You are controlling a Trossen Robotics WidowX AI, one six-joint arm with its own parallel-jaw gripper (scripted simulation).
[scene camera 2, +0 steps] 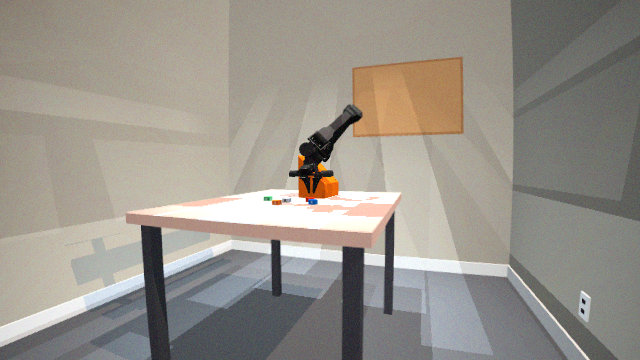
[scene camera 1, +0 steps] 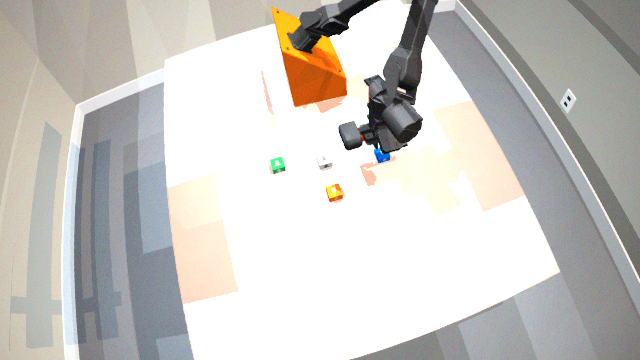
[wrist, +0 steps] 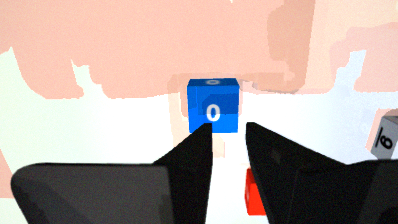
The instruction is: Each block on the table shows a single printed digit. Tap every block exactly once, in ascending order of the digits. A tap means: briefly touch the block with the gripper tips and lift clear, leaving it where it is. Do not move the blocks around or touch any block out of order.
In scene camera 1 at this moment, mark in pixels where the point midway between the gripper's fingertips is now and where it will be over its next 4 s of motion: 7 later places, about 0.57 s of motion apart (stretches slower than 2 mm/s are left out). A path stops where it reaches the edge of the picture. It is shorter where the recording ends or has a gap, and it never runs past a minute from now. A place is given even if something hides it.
My gripper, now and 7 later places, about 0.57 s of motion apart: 380,147; 380,150; 379,153; 377,134; 334,163; 329,183; 330,189; 326,172
